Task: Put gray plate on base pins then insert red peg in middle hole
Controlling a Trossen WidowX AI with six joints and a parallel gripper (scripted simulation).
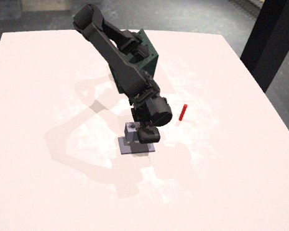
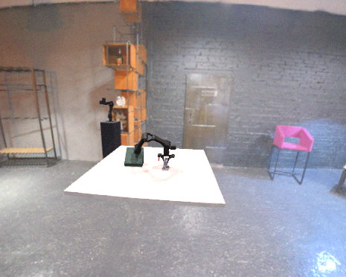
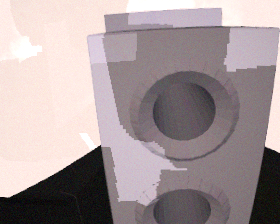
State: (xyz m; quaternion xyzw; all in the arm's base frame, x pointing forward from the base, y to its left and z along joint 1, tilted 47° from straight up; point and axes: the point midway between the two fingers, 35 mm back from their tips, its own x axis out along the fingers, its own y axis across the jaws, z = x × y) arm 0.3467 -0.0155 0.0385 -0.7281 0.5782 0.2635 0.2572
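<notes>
My gripper tip is now 5 cm above the base. From my gripper tip the other things lie so: red peg 19 cm to the left, 12 cm behind, 2 cm below; gray plate 3 cm above.
</notes>
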